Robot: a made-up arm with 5 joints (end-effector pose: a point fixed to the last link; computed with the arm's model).
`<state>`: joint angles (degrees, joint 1 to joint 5).
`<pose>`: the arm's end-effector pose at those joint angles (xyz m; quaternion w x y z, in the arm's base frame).
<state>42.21 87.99 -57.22 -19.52 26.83</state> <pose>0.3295 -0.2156 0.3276 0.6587 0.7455 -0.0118 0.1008</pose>
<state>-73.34 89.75 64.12 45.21 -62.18</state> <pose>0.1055 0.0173 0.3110 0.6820 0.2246 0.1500 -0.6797</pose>
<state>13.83 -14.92 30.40 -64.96 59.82</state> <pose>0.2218 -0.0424 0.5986 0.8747 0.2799 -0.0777 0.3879</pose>
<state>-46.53 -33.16 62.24 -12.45 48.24</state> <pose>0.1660 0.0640 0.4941 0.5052 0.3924 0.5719 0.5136</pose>
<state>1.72 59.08 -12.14 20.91 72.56</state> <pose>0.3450 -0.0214 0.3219 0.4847 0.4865 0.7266 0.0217</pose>
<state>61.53 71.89 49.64 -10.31 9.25</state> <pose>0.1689 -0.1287 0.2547 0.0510 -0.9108 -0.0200 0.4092</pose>
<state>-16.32 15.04 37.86 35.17 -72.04</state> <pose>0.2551 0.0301 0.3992 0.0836 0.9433 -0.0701 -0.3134</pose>
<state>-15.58 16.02 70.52 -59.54 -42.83</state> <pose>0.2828 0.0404 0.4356 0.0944 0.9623 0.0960 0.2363</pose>
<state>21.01 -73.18 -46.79 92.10 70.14</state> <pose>0.0155 0.0183 0.5430 0.9151 0.3307 0.0700 0.2199</pose>
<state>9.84 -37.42 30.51 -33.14 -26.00</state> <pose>0.1625 -0.0205 0.6113 0.2888 0.6478 -0.1377 0.6914</pose>
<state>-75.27 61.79 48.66 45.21 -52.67</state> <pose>0.1179 0.0751 0.3066 0.5627 0.4759 0.3860 -0.5548</pose>
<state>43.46 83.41 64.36 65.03 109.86</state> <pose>0.1373 -0.0589 0.3582 0.6543 -0.3948 -0.6359 -0.1080</pose>
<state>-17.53 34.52 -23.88 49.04 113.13</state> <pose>0.3220 0.0496 0.4214 0.5446 0.0160 0.8185 0.1822</pose>
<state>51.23 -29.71 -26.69 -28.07 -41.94</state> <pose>0.0917 0.0000 0.6703 0.4431 0.2704 -0.2691 0.8112</pose>
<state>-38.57 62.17 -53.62 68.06 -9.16</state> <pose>0.2936 0.1501 0.3531 0.2853 0.7706 0.5655 -0.0706</pose>
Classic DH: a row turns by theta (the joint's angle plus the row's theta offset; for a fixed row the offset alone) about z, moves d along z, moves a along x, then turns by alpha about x. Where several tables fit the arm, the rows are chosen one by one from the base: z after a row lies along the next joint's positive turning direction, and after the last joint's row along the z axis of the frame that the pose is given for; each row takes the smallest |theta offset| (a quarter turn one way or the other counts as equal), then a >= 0, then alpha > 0; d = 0 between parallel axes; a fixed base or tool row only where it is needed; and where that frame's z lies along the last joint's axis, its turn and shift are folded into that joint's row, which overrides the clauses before.
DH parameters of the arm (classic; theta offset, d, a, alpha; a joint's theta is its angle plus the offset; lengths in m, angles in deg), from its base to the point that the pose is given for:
base (fixed): -9.84 0 0.0995 180
joint 1: -9.84 -0.383 0.016 90
joint 2: -75.87 0 0.1516 0
joint 3: 59.17 0 0.0626 0
joint 4: -73.3 -0.001 0.011 90
joint 5: -23.36 -0.0915 -0.003 140.22
tool (fixed): -70.51 -0.015 0 0

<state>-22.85 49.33 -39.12 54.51 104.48</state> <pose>0.3284 0.0774 0.3860 0.5035 0.0521 0.8425 0.1845</pose>
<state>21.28 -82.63 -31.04 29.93 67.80</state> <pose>-0.0488 0.0442 0.5660 0.8883 0.0493 -0.3020 0.3425</pose>
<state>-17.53 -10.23 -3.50 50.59 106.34</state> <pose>0.2371 0.0240 0.5189 0.6838 0.0726 0.6864 0.2365</pose>
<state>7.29 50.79 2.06 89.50 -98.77</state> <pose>0.2495 -0.0400 0.3451 0.1037 0.5849 -0.4220 -0.6849</pose>
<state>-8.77 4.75 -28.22 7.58 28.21</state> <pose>0.2824 0.0198 0.5956 0.5922 0.5849 0.1634 0.5296</pose>
